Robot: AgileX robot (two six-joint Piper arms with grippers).
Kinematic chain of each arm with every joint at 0, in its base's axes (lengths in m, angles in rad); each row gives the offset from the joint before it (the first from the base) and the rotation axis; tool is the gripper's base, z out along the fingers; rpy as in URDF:
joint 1: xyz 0 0 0.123 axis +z
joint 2: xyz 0 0 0 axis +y
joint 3: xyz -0.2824 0 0.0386 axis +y
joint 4: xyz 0.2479 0 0.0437 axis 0.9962 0 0.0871
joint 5: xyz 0 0 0 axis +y
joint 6: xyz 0.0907 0 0.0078 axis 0.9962 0 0.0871
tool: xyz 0 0 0 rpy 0 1.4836 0
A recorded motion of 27 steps. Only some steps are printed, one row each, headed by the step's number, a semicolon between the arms.
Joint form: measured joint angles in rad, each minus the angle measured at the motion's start. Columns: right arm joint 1, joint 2, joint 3, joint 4, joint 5, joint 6; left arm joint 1, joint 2, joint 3, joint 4, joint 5, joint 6.
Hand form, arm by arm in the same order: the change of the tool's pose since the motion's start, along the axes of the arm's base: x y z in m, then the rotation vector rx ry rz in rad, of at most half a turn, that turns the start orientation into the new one. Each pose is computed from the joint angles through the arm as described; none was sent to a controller.
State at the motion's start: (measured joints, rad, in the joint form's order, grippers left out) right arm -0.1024 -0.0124 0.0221 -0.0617 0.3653 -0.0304; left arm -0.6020 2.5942 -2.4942 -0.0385 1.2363 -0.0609
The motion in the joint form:
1: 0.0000 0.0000 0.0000 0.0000 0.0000 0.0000; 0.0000 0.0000 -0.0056 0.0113 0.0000 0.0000
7: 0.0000 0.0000 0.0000 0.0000 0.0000 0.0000; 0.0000 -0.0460 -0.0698 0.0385 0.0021 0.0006
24: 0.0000 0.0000 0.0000 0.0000 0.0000 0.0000; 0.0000 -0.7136 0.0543 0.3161 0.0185 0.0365
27: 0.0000 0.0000 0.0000 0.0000 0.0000 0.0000; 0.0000 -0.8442 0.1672 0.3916 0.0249 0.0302
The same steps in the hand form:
1: 0.0000 0.0000 0.0000 0.0000 0.0000 0.0000; 0.0009 0.0006 0.0015 0.0061 -0.0110 -0.0001
7: 0.0000 0.0000 0.0000 0.0000 0.0000 0.0000; 0.0021 0.0026 0.0445 -0.0325 -0.1156 0.0011
24: 0.0000 0.0000 0.0000 0.0000 0.0000 0.0000; -0.1153 0.1120 0.3299 -0.0877 -0.7049 0.0727
27: 0.0000 0.0000 0.0000 0.0000 0.0000 0.0000; -0.1433 0.1389 0.3494 -0.0363 -0.7497 0.1069

